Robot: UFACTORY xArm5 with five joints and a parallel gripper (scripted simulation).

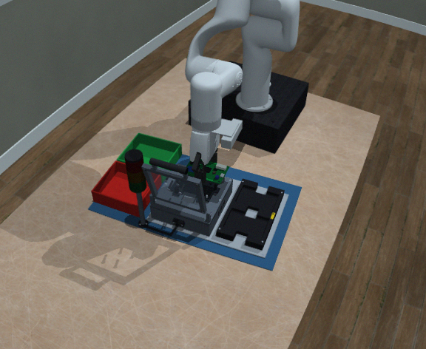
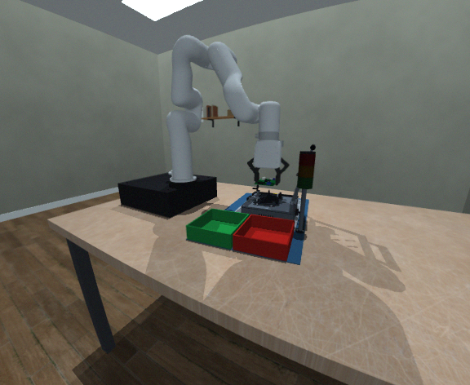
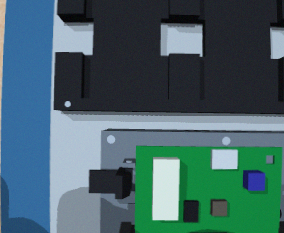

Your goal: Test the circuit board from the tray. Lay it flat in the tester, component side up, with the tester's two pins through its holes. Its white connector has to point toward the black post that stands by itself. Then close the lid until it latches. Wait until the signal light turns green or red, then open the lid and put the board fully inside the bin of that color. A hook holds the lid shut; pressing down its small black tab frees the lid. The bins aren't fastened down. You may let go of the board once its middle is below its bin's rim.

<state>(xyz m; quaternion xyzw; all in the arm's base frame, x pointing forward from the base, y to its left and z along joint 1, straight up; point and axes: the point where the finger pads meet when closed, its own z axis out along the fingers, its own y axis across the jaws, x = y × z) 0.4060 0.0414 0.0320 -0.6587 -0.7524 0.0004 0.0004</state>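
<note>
My gripper is now 5 cm past the black latch, 2 cm to the right of it and 5 cm above it. The rest, counted from my hand: lid 14 cm ahead, 1 cm to the right, 5 cm above; green circuit board right at my hand; red bin 9 cm ahead, 22 cm to the right, 12 cm below.
</note>
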